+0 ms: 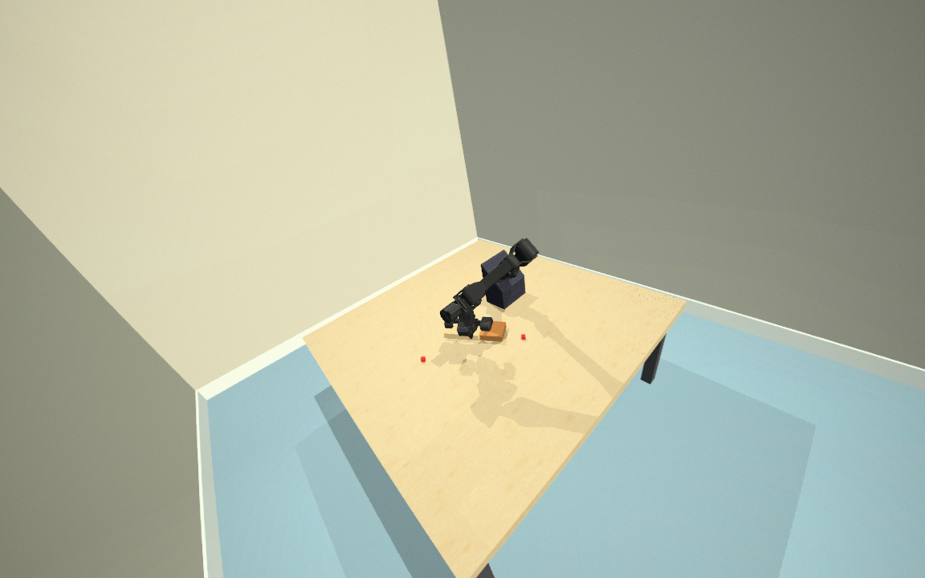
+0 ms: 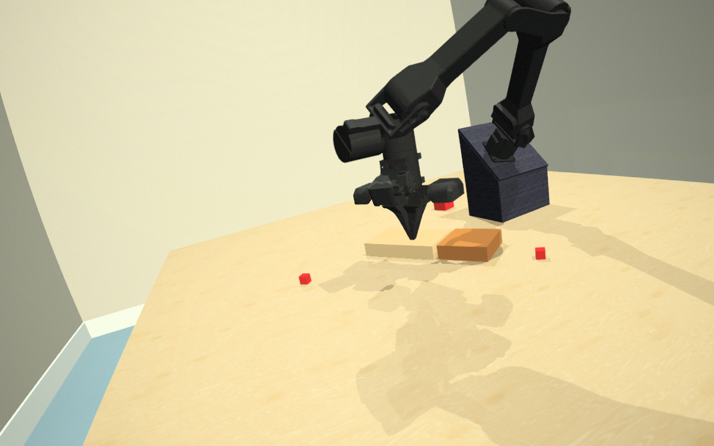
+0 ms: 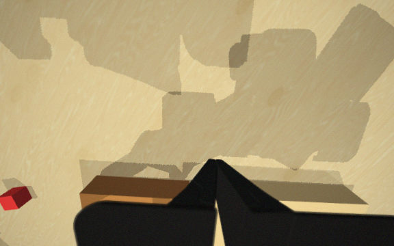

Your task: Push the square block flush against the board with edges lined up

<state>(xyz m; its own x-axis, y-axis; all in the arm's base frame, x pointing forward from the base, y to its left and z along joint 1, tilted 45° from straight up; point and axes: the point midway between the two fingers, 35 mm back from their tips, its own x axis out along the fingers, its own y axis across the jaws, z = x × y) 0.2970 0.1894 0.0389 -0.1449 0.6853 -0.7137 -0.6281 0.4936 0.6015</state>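
Now: gripper tip 3 cm past the pale board, 12 cm to the left of it and 5 cm above it. Round my gripper tip: orange-brown square block 12 cm behind, 1 cm to the right, 5 cm below.
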